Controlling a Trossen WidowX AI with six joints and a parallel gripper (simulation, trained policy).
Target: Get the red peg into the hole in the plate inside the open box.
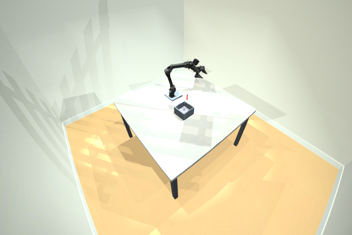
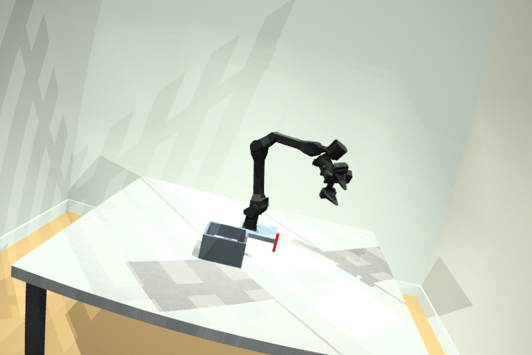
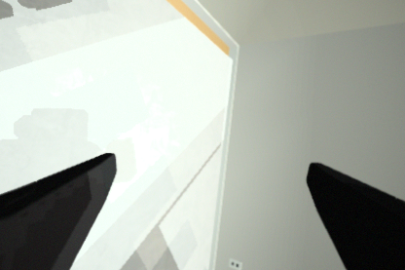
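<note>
Now: gripper tip 270 mm above the red peg, 190 mm to the left of it and 100 mm past it. Also, from my gripper tip: grey box 390 mm to the right, 280 mm below, 50 mm ahead.
</note>
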